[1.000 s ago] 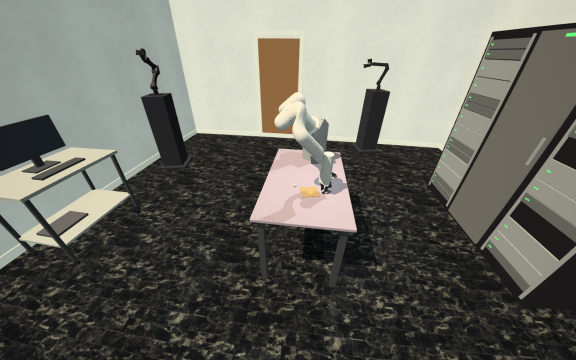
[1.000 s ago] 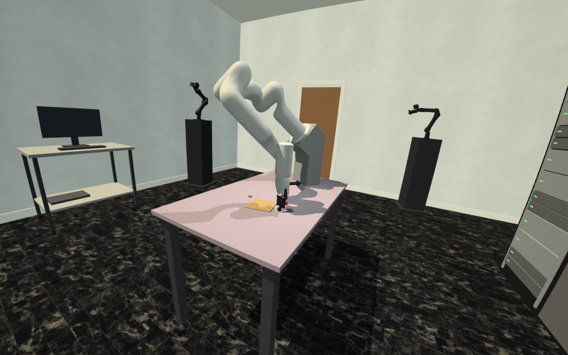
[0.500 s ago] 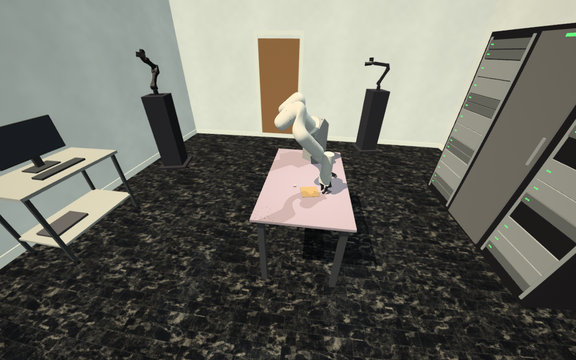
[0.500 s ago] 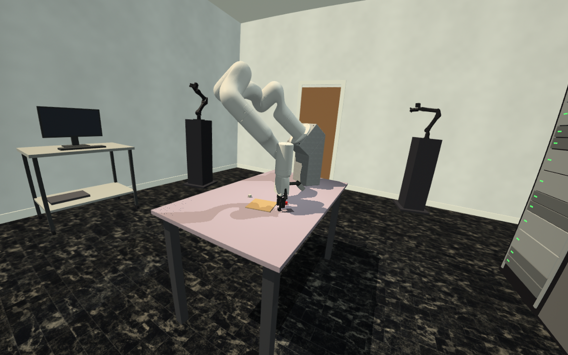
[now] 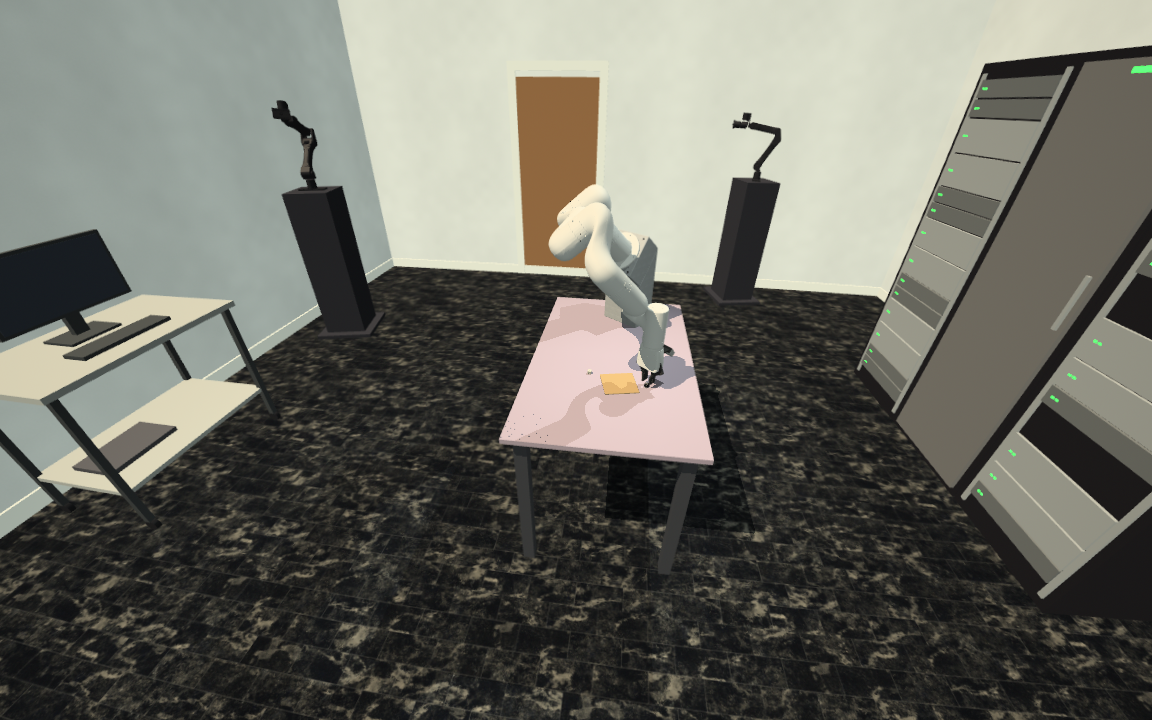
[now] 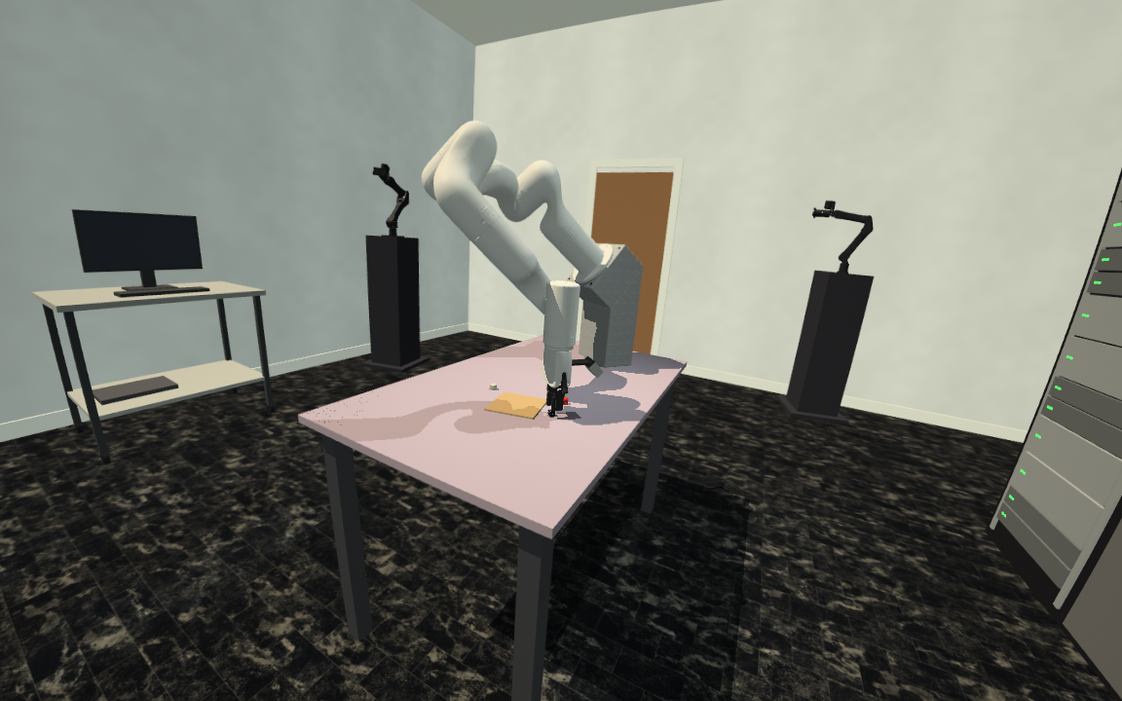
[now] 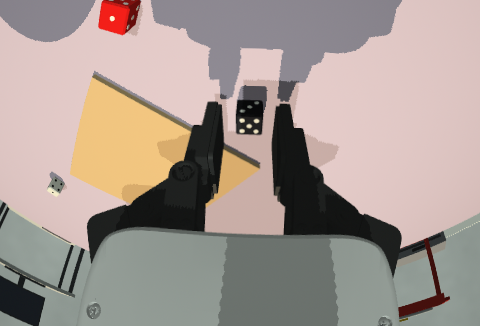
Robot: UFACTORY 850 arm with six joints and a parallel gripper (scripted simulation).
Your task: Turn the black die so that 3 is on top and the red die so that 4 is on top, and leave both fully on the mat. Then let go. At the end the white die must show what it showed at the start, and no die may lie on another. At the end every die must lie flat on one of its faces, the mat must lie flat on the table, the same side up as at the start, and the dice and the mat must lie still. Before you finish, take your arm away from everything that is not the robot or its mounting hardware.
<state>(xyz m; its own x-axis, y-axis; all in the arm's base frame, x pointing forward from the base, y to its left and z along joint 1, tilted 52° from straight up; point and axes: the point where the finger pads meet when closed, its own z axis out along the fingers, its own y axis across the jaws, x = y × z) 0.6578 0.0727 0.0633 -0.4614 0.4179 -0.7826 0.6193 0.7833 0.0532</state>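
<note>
The black die lies 1 cm to the right of my hand and 3 cm below it. The rest, counted from my hand: mat: 3 cm behind, 11 cm to the right, 4 cm below; then red die: 9 cm behind, 1 cm to the left, 3 cm below; then white die: 11 cm behind, 23 cm to the right, 3 cm below.
</note>
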